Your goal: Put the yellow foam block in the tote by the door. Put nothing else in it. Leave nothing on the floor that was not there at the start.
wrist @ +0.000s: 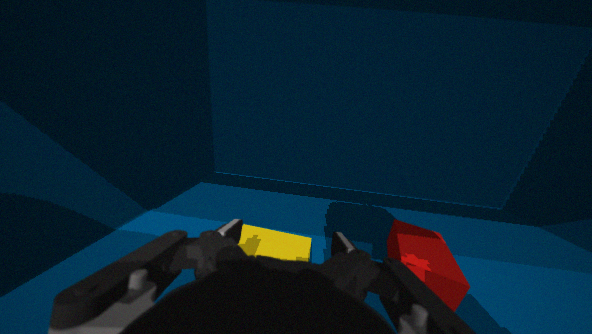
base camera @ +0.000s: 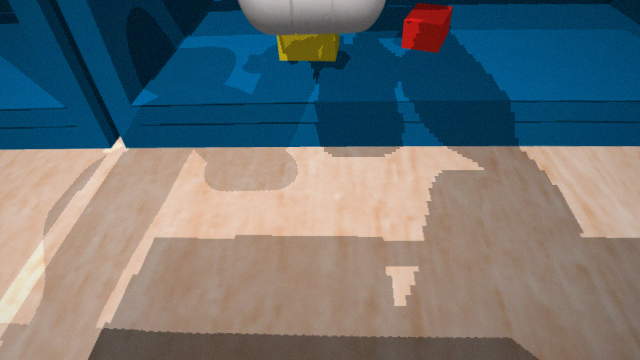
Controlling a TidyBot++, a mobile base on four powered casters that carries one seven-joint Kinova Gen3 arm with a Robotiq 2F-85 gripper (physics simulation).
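Frame: origin at the arm's base, x ahead, y left, z up, level; millimetres.
Seen in the pictures: gripper, between the fingertips: (wrist: 286,235).
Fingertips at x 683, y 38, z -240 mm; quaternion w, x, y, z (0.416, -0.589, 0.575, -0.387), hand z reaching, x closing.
Observation:
Offsets run from my fingertips to a thing's top centre. Level surfaces: height alone.
The yellow foam block {15 mm ahead, 19 mm left, 35 mm down} (base camera: 307,48) (wrist: 280,246) sits on the bottom board of a blue cubby. The white arm hides its upper part in the base camera view, and the gripper body hides its lower part in the wrist view. My gripper (wrist: 286,235) is open with nothing held. In the wrist view the block shows between the fingertips, nearer the left finger, with a gap to the right finger. Whether the fingers reach down beside it I cannot tell. The tote and the door do not show in either view.
A red block {57 mm ahead, 176 mm right, 35 mm down} (base camera: 426,29) (wrist: 425,262) sits in the same cubby, right of the yellow block and close to the right finger. The blue cubby (base camera: 560,70) (wrist: 375,100) has a back panel and an upright divider (base camera: 112,105) at left. Wooden floor {156 mm down} (base camera: 325,210) lies in front.

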